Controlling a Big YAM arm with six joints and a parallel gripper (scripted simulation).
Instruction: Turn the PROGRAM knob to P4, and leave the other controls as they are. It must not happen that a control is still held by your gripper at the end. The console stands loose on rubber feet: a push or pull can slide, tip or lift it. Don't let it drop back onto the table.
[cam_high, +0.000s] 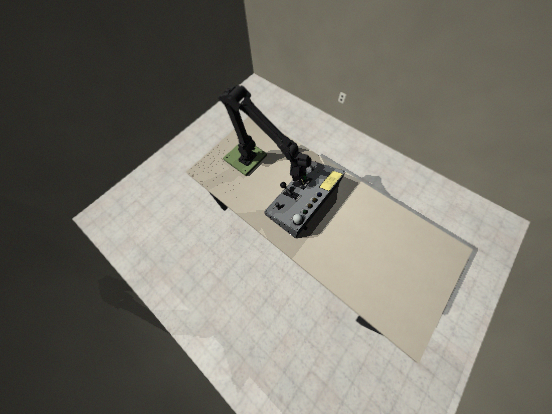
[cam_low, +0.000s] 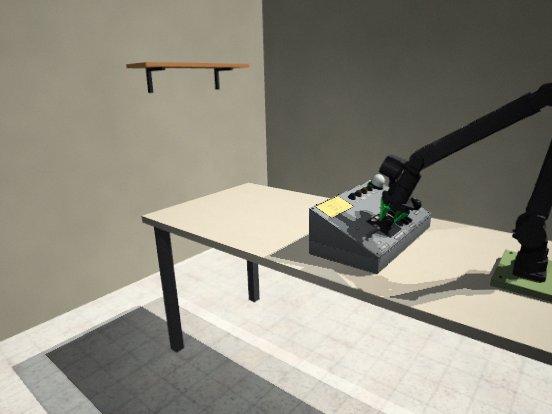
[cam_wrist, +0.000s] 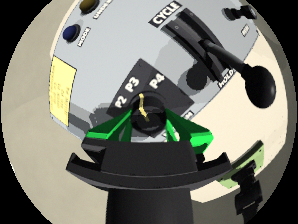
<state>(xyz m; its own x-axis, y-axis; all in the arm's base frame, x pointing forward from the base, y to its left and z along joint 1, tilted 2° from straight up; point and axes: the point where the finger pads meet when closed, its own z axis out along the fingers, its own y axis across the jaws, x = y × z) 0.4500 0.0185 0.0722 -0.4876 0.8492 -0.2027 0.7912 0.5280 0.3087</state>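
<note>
My hand is 6 cm to the left of the grey console, 3 cm short of it and 2 cm above it. Also, from my hand: toggle (12 cm to the left, 1 cm ahead); black lever (12 cm to the right, 3 cm behind, 1 cm above).
</note>
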